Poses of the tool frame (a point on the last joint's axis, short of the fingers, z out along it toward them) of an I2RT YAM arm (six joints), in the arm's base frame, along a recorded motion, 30 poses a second.
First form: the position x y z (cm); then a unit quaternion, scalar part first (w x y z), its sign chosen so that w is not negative.
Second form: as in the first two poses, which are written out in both.
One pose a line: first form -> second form
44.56 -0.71 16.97 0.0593 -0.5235 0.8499 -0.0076 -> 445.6 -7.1 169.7 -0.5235 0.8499 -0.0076 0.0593
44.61 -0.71 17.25 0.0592 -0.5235 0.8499 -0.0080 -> 446.1 -7.1 172.5 -0.5235 0.8499 -0.0080 0.0592
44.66 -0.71 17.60 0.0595 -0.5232 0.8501 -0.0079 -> 446.6 -7.1 176.0 -0.5232 0.8501 -0.0079 0.0595
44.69 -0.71 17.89 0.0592 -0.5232 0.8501 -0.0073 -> 446.9 -7.1 178.9 -0.5232 0.8501 -0.0073 0.0592
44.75 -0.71 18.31 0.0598 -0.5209 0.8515 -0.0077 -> 447.5 -7.1 183.1 -0.5209 0.8515 -0.0077 0.0598
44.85 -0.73 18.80 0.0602 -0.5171 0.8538 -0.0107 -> 448.5 -7.3 188.0 -0.5171 0.8538 -0.0107 0.0602
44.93 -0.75 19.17 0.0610 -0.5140 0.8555 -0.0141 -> 449.3 -7.5 191.7 -0.5140 0.8555 -0.0141 0.0610
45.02 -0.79 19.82 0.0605 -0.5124 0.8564 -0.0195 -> 450.2 -7.9 198.2 -0.5124 0.8564 -0.0195 0.0605
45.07 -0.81 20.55 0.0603 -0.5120 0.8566 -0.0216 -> 450.7 -8.1 205.5 -0.5120 0.8566 -0.0216 0.0603
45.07 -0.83 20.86 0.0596 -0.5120 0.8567 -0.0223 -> 450.7 -8.3 208.6 -0.5120 0.8567 -0.0223 0.0596
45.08 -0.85 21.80 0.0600 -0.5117 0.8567 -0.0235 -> 450.8 -8.5 218.0 -0.5117 0.8567 -0.0235 0.0600
